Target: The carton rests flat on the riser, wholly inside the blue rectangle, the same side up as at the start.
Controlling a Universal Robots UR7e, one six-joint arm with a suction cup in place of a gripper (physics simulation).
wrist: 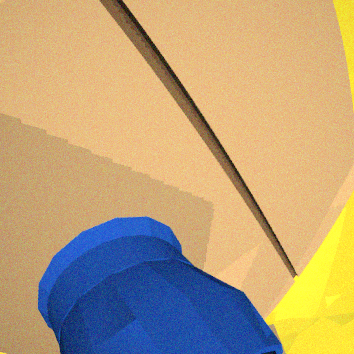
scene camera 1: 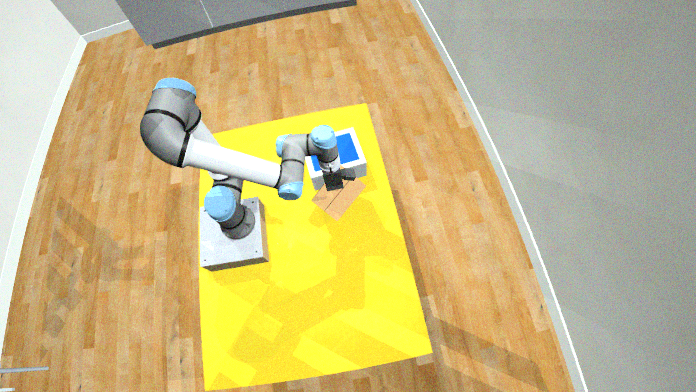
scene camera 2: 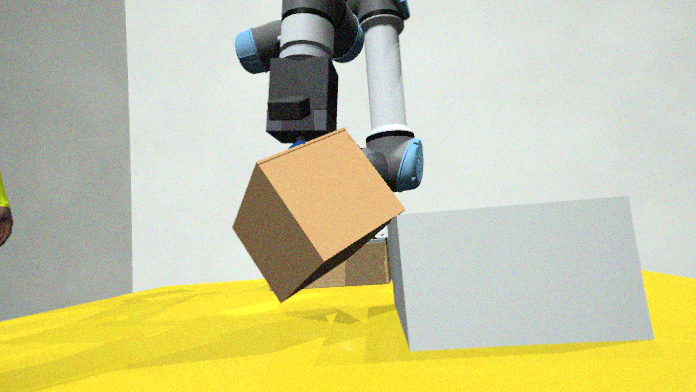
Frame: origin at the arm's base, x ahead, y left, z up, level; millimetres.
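Seen in the pictures: hand, its tool point: (wrist: 165, 251); arm's base, origin of its link: (scene camera 1: 238, 222).
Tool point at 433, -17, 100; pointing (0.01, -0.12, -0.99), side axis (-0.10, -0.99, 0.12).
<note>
Pixels of each thing's top centre, then the offset from my tool point to it, as dx, dy, dz. Level surfaces: height alone.
- riser, centre of its top: (scene camera 2: 472, 213) (scene camera 1: 332, 151) +37, +215, -79
- blue rectangle, centre of its top: (scene camera 1: 332, 151) +37, +215, -79
- yellow mat, height of its surface: dz -199
A brown carton (scene camera 1: 342, 201) (scene camera 2: 330, 195) (wrist: 280, 90) hangs steeply tilted above the yellow mat. My suction cup (scene camera 2: 297, 144) (wrist: 120, 285) is blue and is on the carton's seamed top; the cup is hidden in scene camera 1. The riser (scene camera 1: 361, 169) (scene camera 2: 520, 275) is a white-grey box, right of the carton in scene camera 2. The carton's right lower corner is at the riser's top left corner and seems to touch it. The blue rectangle (scene camera 1: 349, 148) is on the riser's top, partly hidden by the arm; the carton is outside it.
The yellow mat (scene camera 1: 310, 325) (scene camera 2: 150, 340) lies under the riser and the arm's pedestal (scene camera 1: 230, 250) (scene camera 2: 369, 265). The pedestal is behind the carton in scene camera 2. A grey cabinet (scene camera 1: 250, 15) stands at the back. Part of a person's arm (scene camera 2: 4, 220) shows at the left edge.
</note>
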